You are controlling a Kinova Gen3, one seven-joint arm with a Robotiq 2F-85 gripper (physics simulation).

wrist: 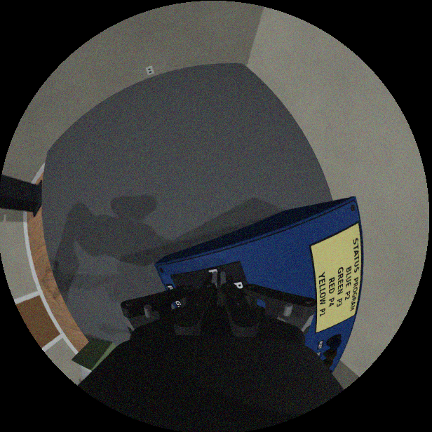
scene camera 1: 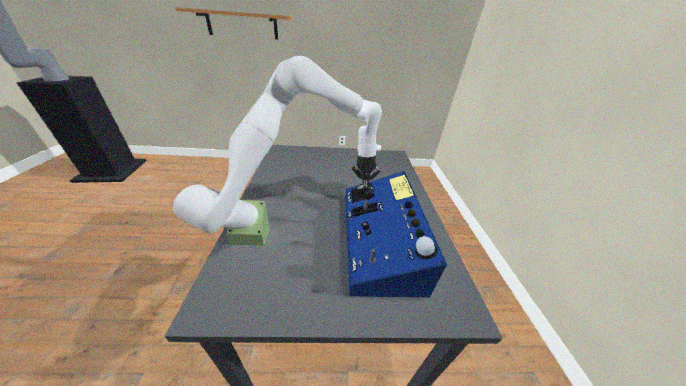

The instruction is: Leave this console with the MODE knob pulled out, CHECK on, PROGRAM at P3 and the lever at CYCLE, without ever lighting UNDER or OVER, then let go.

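Note:
The blue console [scene camera 1: 392,225] [wrist: 280,262] lies on the table. My gripper [scene camera 1: 366,186] [wrist: 218,279] is shut with nothing between its fingers, low over the black PROGRAM panel [scene camera 1: 356,196] [wrist: 236,269]. Its fingers hide the dial and pointer, so the setting cannot be read. The lever [scene camera 1: 366,204] stands near the middle of its slot in the scene view. A black knob [scene camera 1: 366,226], probably MODE, is too small to tell pulled out or in. The CHECK switch [scene camera 1: 373,256] is a grey toggle near the front; its state is unclear. The small lamps [scene camera 1: 411,213] look dark.
A white dome [scene camera 1: 425,246] stands at the console's front right. A yellow status card [scene camera 1: 401,187] [wrist: 336,277] lies on its far right part. The arm's green base block [scene camera 1: 248,236] is on the left of the dark table [scene camera 1: 280,310]. A wall stands to the right.

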